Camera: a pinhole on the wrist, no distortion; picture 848 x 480 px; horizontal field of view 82.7 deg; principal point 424.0 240.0 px. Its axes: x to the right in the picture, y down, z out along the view. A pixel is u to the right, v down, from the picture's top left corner.
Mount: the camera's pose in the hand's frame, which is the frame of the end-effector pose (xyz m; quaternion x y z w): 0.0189 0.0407 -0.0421 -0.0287 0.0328 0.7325 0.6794
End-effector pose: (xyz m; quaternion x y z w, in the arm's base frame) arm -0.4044 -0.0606 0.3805 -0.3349 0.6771 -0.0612 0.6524
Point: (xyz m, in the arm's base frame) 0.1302 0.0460 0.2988
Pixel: 282 224
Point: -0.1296 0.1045 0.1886
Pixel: 479 143
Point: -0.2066 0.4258 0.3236
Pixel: 725 462
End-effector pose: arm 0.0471 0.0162 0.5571 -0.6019 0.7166 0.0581 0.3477
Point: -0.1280 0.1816 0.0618
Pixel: 723 76
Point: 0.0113 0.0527 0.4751
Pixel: 511 240
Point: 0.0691 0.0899 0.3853
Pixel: 416 203
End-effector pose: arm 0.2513 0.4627 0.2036 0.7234 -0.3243 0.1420 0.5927
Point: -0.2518 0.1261 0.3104
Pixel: 814 457
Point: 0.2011 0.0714 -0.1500
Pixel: 152 407
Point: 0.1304 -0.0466 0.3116
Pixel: 523 136
